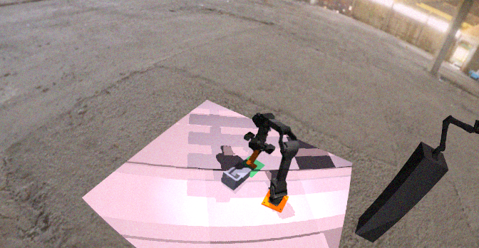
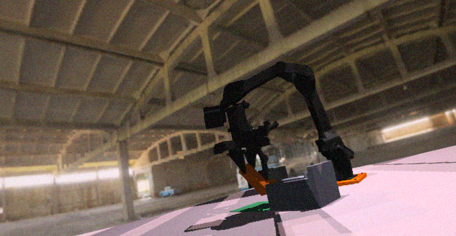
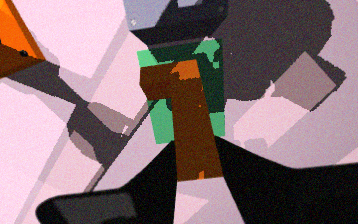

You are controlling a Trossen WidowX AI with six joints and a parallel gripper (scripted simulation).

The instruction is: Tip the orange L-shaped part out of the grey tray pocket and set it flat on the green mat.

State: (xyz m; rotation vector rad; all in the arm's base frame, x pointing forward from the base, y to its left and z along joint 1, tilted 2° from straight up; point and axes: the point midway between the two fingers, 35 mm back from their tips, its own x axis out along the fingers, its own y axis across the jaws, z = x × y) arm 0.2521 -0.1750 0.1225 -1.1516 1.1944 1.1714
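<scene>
Now: the orange L-shaped part 10 mm behind my gripper tip, 30 mm to the left of it and 30 mm below it. From my gripper tip the other things lie so: green mat: 20 mm to the left, 120 mm below.
</scene>
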